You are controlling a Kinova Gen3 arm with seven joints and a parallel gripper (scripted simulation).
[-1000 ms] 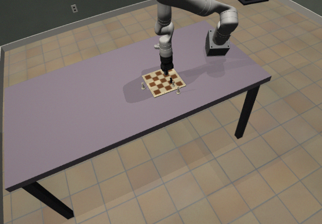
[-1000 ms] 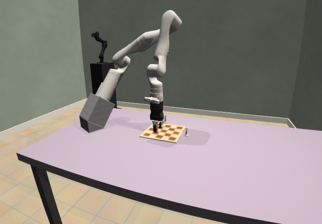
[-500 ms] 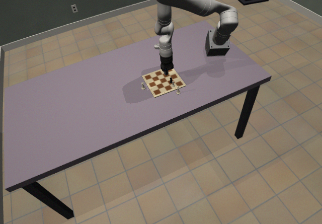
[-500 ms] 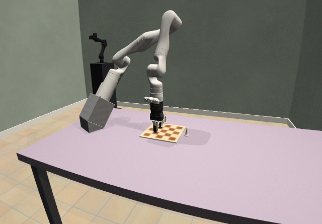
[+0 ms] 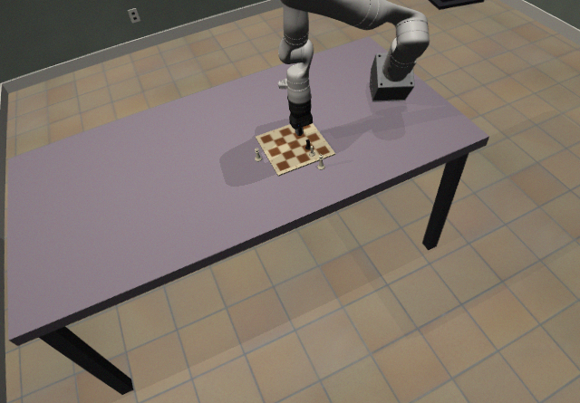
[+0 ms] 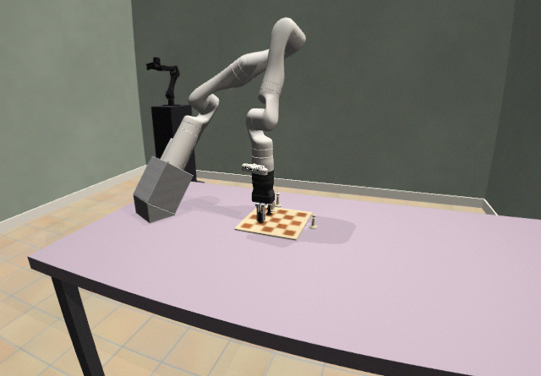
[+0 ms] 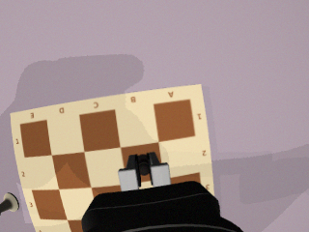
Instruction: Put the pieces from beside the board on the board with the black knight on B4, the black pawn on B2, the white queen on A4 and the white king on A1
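The black pawn lies 10 mm below my hand. The rest, counted from my hand: chessboard 30 mm ahead, 40 mm to the left, 30 mm below; black knight 10 mm behind, 70 mm to the left, 10 mm below.
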